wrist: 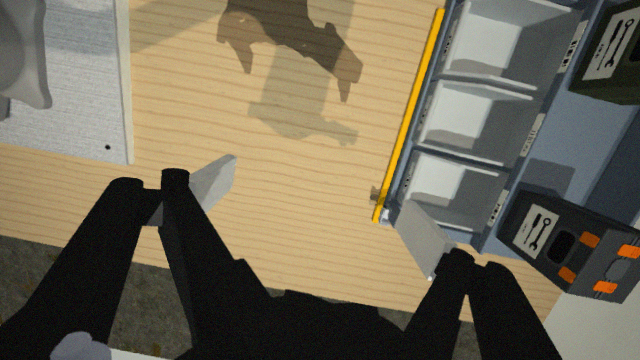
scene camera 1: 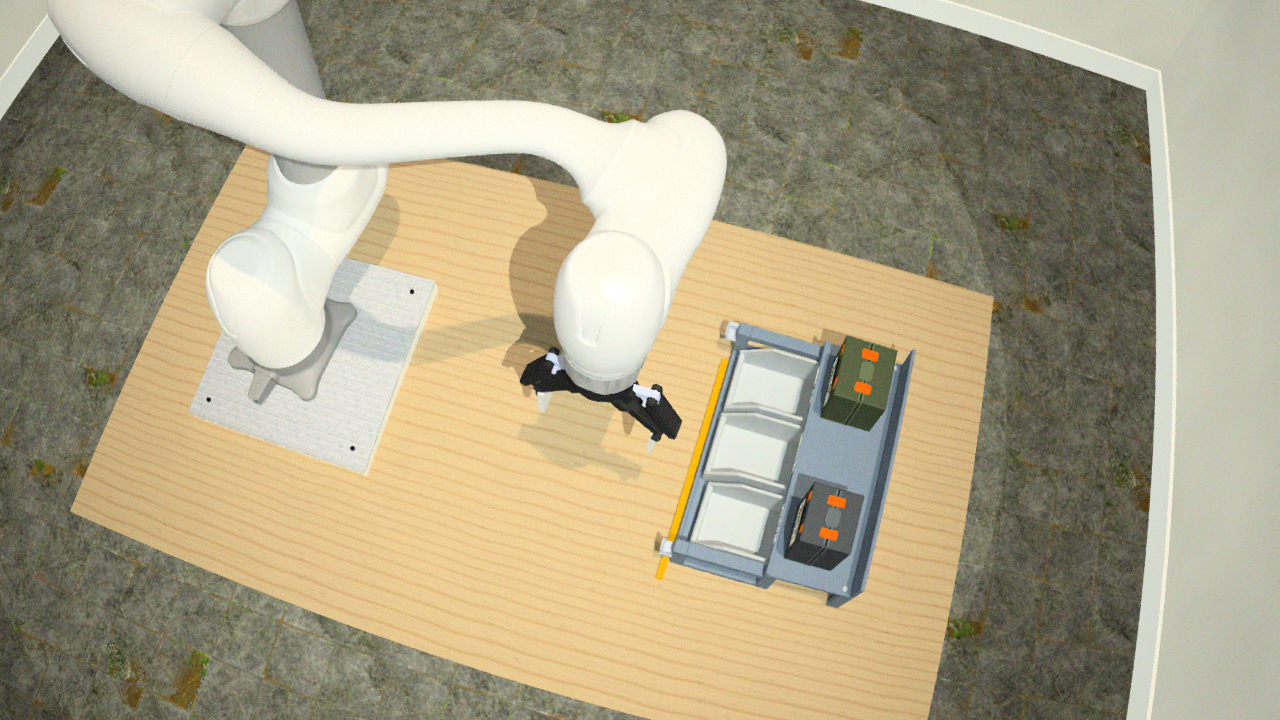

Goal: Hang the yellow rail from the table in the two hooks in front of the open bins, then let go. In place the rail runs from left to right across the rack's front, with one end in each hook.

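Frame: origin at the arm's base, x ahead, y left, z up, level; centimetres.
Seen in the pictures: gripper, fingertip midpoint: (wrist: 319, 193) (scene camera 1: 598, 422); arm's base, origin of the base link: (scene camera 1: 292, 337).
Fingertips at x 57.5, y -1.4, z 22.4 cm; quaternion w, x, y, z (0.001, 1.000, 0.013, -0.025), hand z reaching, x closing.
Observation:
Offsets run from my fingertips to a thing's middle. "pt": to the spot under its first point. Level surfaces: height alone.
The yellow rail @[dx +12.6, dy +6.9, dz -25.1 cm] (scene camera 1: 698, 447) (wrist: 410, 110) runs along the rack's front, beside the open bins @[dx +22.7, dy +10.9, dz -21.3 cm] (scene camera 1: 751, 449) (wrist: 452, 114). In the scene view it crosses the lower hook @[pt dx +13.2, dy -7.8, dz -20.1 cm] (scene camera 1: 665, 546) (wrist: 385, 216) and its lower end sticks out past it. Its upper end stops short of the upper hook @[pt dx +10.8, dy +28.6, dz -20.1 cm] (scene camera 1: 732, 331), with a gap between them. How deep the rail sits in the lower hook cannot be told. My gripper (scene camera 1: 597, 422) (wrist: 319, 193) is wide open and empty, above the table to the left of the rail and apart from it.
The blue-grey rack @[dx +25.6, dy +11.4, dz -17.5 cm] (scene camera 1: 841, 452) (wrist: 600, 130) carries a green toolbox @[dx +31.7, dy +23.0, dz -10.6 cm] (scene camera 1: 859, 380) (wrist: 612, 60) and a dark grey toolbox @[dx +33.1, dy -0.1, dz -9.3 cm] (scene camera 1: 825, 526) (wrist: 565, 245) behind the bins. The robot's base plate (scene camera 1: 358, 402) (wrist: 75, 132) is at the left of the wooden table @[dz -25.6 cm] (scene camera 1: 501, 537) (wrist: 300, 250).

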